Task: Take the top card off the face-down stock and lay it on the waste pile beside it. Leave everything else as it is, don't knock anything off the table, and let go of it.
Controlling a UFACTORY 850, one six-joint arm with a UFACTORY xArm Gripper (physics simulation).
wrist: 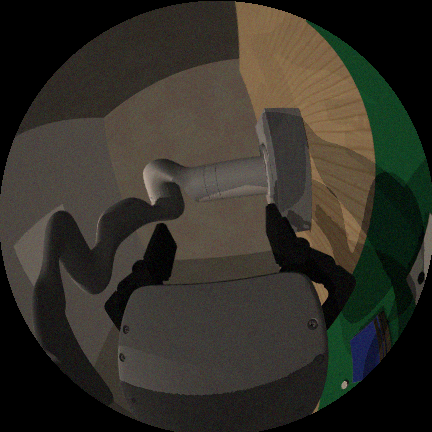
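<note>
My gripper [216,226] is open, with its two black fingers wide apart and no card between them. A blue rectangle [365,352], which looks like the back of the face-down stock, lies on the green mat at the lower right of the wrist view. It is well to the right of the fingers and apart from them. A narrow brown strip borders its right side. The waste pile cannot be made out in this view.
The green mat [336,367] lies on the wooden table [320,65] at the right. My arm's grey base [287,165] stands at the table's edge. A small white disc [344,384] is near the blue rectangle. A pale object with a dark spot [426,260] is cut off at the right edge.
</note>
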